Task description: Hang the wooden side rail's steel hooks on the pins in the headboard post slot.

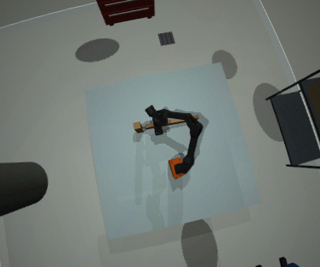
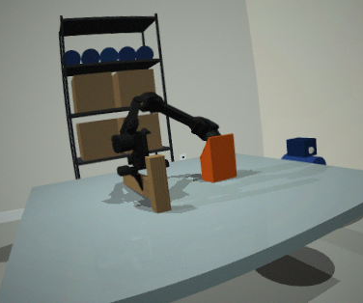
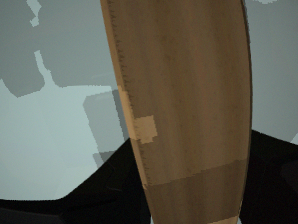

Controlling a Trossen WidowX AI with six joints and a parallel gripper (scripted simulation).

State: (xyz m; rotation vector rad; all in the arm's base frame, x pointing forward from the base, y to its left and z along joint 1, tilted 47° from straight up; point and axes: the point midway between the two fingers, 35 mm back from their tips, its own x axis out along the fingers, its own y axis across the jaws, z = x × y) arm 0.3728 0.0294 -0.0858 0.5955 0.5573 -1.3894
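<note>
Right now my gripper tip is 150 mm to the right of the wooden headboard post and 40 mm below it.
</note>
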